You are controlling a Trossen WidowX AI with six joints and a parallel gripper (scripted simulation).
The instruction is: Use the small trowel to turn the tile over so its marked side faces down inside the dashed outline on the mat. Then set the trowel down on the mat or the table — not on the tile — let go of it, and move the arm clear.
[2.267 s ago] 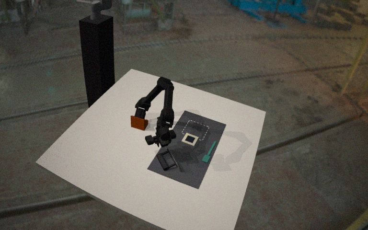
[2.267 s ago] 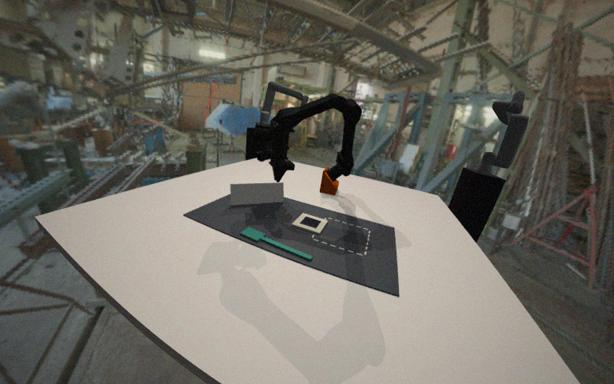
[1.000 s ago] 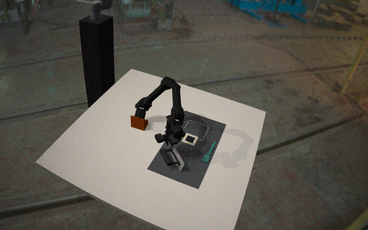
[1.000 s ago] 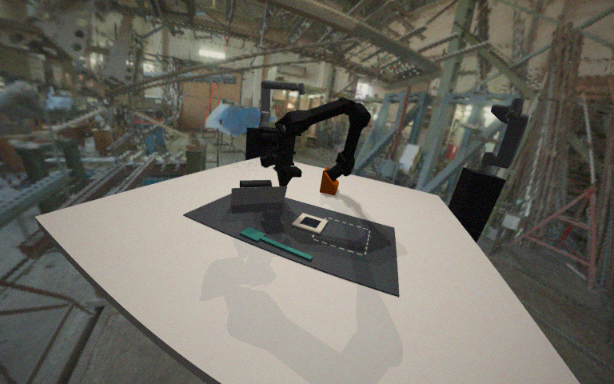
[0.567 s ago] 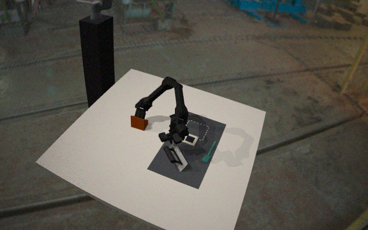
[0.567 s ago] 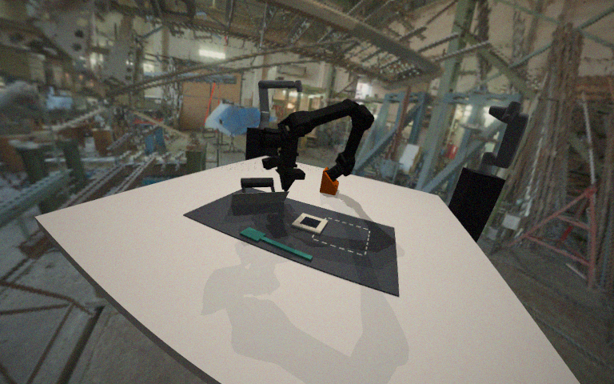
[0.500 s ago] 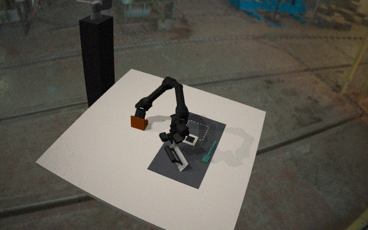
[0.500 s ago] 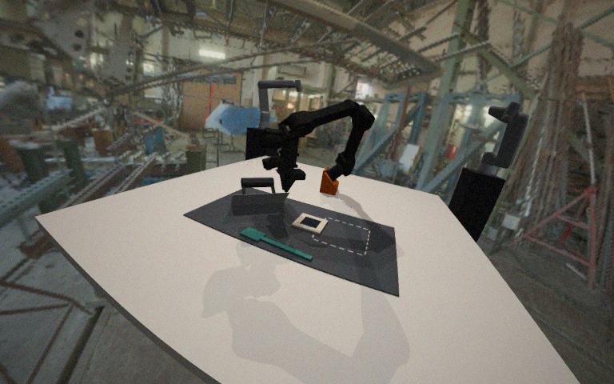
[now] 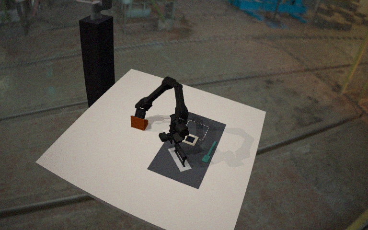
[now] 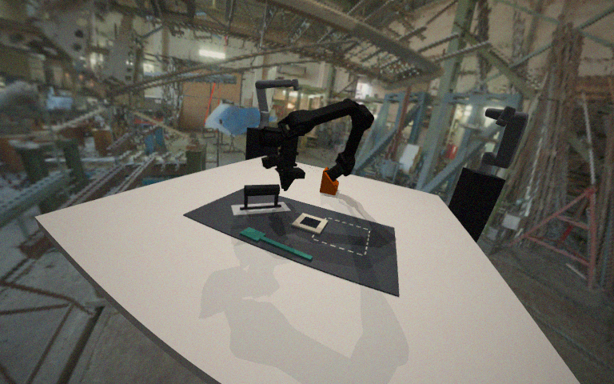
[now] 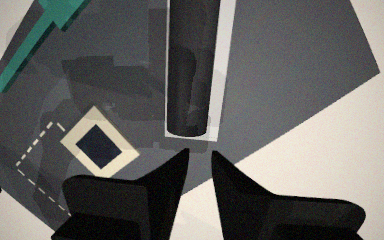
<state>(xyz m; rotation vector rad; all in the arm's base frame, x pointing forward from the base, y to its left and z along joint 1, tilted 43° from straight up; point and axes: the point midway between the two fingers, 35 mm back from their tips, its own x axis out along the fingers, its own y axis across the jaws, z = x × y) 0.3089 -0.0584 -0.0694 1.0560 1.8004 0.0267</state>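
The trowel is 60 mm ahead of my gripper tip, 30 mm to the right of it and 30 mm below it. The rest, counted from my gripper tip: beige square tile: 140 mm to the left, 70 mm ahead, 60 mm below; then dark mat: 100 mm to the left, 90 mm ahead, 80 mm below.
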